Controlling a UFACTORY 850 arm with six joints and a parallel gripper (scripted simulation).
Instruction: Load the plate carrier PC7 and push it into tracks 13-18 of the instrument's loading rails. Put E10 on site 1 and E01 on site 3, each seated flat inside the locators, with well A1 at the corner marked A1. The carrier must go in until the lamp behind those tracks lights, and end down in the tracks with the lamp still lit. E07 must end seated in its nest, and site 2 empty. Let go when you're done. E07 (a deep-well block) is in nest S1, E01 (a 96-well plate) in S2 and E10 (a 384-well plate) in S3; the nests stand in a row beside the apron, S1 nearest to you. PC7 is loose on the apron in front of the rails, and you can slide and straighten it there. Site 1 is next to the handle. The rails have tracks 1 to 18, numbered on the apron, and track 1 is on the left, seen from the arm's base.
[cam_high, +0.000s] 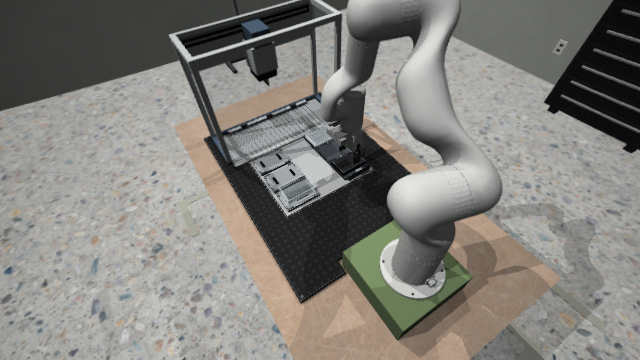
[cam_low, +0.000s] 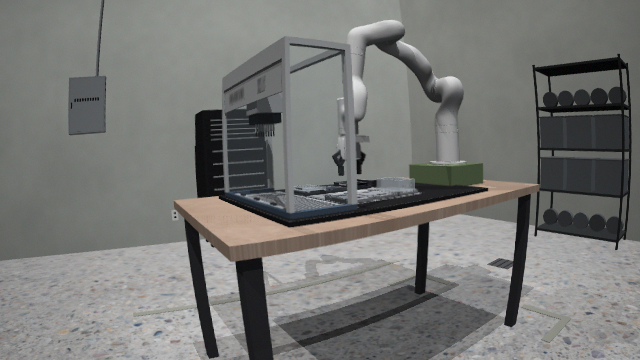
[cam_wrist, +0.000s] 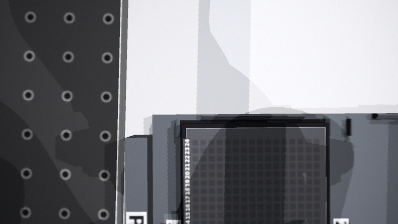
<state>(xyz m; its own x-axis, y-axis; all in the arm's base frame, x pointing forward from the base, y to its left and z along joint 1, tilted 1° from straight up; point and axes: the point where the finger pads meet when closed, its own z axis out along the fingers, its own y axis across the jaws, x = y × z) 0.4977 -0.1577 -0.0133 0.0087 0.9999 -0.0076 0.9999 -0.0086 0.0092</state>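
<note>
My hand is 50 mm above the dark 384-well plate E10. From my hand the other things lie so: deep-well block E07 (260 mm to the left, 30 mm below, 10 mm behind); dark plate carrier PC7 (100 mm ahead, 50 mm below); 96-well plate E01 (210 mm ahead, 50 mm below).
</note>
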